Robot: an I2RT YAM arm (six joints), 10 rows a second.
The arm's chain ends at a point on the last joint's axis. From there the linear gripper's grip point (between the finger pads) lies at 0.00 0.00 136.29 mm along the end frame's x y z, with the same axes.
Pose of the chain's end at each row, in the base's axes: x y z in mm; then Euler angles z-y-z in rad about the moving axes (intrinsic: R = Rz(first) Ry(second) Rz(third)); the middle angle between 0 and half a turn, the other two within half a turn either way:
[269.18, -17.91, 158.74, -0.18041, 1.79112, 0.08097]
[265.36, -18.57, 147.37, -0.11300, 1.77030, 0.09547]
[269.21, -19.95, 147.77, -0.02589, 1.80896, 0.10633]
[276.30, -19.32, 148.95, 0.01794, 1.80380, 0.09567]
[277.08, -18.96, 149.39, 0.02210, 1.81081, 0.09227]
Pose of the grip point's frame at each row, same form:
[400.02, -41.77, 128.95, -0.18041, 1.79112, 0.08097]
[398.09, -33.63, 120.36, -0.11300, 1.77030, 0.09547]
[401.61, -23.38, 115.62, -0.02589, 1.80896, 0.10633]
[408.89, -16.94, 117.48, 0.01794, 1.80380, 0.09567]
[409.43, -16.03, 116.99, 0.02210, 1.81081, 0.09227]

